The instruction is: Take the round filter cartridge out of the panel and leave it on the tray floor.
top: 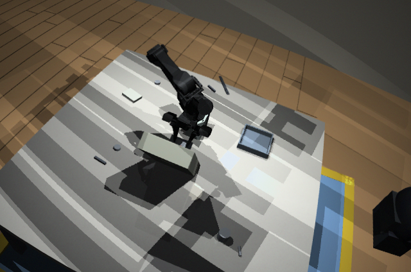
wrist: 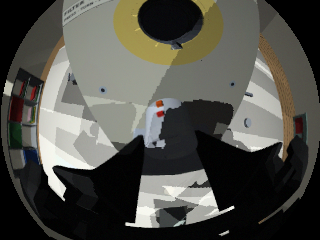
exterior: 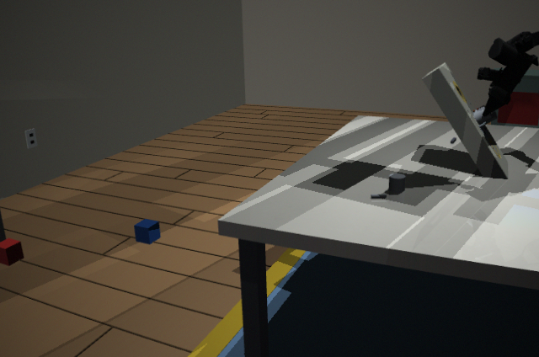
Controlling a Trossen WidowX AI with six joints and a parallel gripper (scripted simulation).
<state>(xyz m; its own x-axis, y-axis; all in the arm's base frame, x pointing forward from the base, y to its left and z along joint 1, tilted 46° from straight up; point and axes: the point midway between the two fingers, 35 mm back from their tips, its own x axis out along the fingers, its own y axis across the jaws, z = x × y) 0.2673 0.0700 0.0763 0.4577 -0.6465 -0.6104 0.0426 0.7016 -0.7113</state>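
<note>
Right now the grey service panel is 40 mm ahead of my gripper tip, 10 mm to the right of it and 20 mm below it. From my gripper tip the other things lie so: blue-grey tray (330 mm behind, 290 mm to the left, 160 mm below); then round filter cartridge (right at my gripper tip).
</note>
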